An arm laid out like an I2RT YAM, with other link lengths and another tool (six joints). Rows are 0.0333 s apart.
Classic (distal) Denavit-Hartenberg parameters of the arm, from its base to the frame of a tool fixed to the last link. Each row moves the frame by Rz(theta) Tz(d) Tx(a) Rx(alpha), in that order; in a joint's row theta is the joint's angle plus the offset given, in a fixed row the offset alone. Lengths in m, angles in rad.
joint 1: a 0.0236; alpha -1.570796; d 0.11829; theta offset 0
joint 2: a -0.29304; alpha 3.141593; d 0; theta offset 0
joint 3: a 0.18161; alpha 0; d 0; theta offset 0.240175
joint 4: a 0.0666; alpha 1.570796; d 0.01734; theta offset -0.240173
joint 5: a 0; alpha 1.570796; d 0.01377; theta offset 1.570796
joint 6: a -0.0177; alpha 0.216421; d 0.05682; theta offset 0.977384
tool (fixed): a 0; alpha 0; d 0.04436; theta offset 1.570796
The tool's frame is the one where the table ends.
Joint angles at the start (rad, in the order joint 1, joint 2, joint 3, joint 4, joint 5, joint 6):
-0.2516, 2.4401, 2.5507, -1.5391, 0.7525, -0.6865
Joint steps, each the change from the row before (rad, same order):
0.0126, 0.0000, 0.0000, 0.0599, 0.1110, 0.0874
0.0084, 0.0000, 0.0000, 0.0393, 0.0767, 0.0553
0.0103, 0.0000, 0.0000, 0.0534, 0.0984, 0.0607
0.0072, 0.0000, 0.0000, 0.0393, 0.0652, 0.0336
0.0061, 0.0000, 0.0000, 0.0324, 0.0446, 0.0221
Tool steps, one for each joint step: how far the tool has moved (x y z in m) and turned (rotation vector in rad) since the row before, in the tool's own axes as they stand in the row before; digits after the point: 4 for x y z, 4 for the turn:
-0.0131, -0.0051, -0.0004, 0.1105, -0.0834, 0.1007
-0.0088, -0.0032, -0.0004, 0.0727, -0.0579, 0.0670
-0.0115, -0.0039, -0.0008, 0.0886, -0.0765, 0.0827
-0.0080, -0.0020, -0.0007, 0.0557, -0.0525, 0.0541
-0.0061, -0.0008, -0.0009, 0.0365, -0.0382, 0.0420

